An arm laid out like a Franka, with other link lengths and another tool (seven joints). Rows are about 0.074 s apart.
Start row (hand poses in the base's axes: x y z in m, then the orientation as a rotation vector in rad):
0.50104, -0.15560, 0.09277, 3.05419, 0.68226, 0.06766
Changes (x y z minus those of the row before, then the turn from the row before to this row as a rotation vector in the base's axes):
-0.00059, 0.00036, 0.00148, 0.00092, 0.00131, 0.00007
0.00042, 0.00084, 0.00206, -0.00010, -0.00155, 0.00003
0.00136, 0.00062, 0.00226, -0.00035, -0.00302, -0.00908
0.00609, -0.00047, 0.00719, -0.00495, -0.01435, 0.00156
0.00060, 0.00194, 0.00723, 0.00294, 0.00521, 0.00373
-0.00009, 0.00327, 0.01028, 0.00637, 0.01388, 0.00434
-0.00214, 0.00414, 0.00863, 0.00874, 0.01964, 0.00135
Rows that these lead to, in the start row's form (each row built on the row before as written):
0.50045, -0.15524, 0.09425, 3.05536, 0.68260, 0.06600
0.50087, -0.15440, 0.09631, 3.05488, 0.68254, 0.06832
0.50223, -0.15378, 0.09857, 3.05668, 0.66840, 0.07271
0.50832, -0.15425, 0.10576, 3.04792, 0.66915, 0.09277
0.50892, -0.15231, 0.11299, 3.05088, 0.67565, 0.08598
0.50883, -0.14904, 0.12327, 3.05902, 0.68416, 0.06721
0.50669, -0.14490, 0.13190, -3.05881, -0.68593, -0.04016

